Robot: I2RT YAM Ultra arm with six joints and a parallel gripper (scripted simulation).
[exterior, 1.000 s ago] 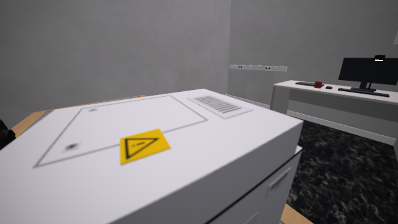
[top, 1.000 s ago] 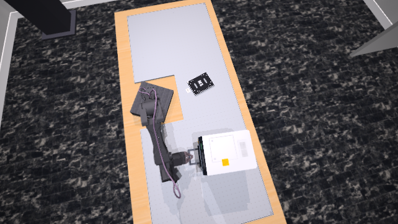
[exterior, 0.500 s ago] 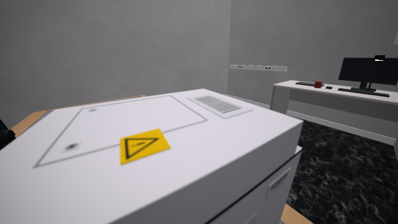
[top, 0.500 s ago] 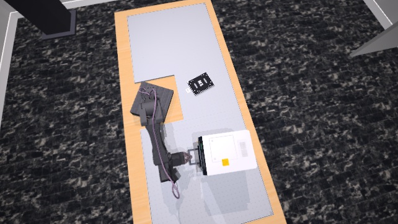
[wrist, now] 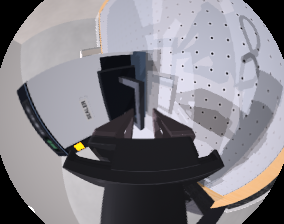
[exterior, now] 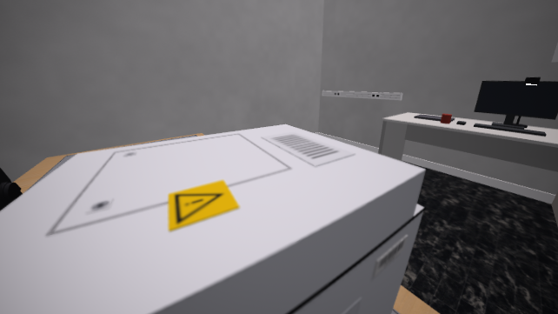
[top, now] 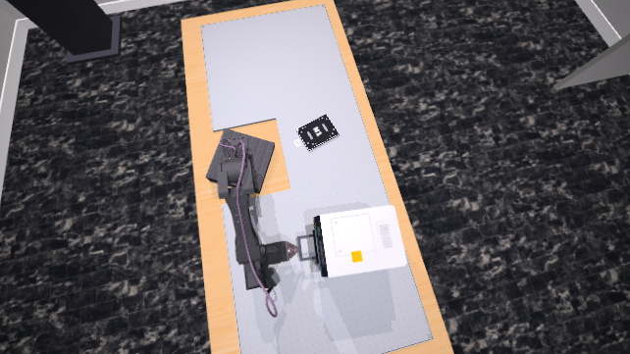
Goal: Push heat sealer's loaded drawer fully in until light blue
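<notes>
The sealer drawer is 14 cm ahead of my hand, 1 cm to the right of it and 2 cm below it.
</notes>
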